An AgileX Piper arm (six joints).
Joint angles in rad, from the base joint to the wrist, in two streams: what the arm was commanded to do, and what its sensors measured. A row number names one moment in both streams.
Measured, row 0: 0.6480, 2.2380, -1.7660, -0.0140, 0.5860, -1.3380
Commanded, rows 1 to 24: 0.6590, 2.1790, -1.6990, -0.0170, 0.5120, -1.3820; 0.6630, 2.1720, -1.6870, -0.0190, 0.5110, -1.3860; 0.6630, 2.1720, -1.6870, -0.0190, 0.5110, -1.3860; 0.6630, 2.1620, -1.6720, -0.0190, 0.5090, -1.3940; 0.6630, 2.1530, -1.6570, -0.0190, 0.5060, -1.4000; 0.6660, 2.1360, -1.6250, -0.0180, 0.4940, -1.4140; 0.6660, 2.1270, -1.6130, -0.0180, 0.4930, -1.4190; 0.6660, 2.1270, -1.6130, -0.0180, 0.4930, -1.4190; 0.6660, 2.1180, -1.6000, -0.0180, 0.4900, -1.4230; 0.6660, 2.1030, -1.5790, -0.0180, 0.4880, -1.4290; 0.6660, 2.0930, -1.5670, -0.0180, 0.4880, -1.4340; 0.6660, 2.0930, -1.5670, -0.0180, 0.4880, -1.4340; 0.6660, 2.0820, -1.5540, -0.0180, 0.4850, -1.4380; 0.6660, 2.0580, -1.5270, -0.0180, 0.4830, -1.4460; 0.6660, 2.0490, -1.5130, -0.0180, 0.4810, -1.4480; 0.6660, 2.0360, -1.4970, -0.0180, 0.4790, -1.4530; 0.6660, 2.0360, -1.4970, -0.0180, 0.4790, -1.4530; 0.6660, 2.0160, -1.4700, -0.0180, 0.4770, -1.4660; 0.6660, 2.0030, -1.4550, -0.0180, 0.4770, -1.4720; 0.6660, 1.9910, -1.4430, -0.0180, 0.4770, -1.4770; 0.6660, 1.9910, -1.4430, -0.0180, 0.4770, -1.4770; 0.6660, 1.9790, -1.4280, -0.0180, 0.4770, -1.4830; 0.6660, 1.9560, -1.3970, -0.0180, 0.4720, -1.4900; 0.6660, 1.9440, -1.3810, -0.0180, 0.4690, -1.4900
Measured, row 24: 0.6710, 1.9930, -1.4150, -0.0100, 0.4950, -1.4910
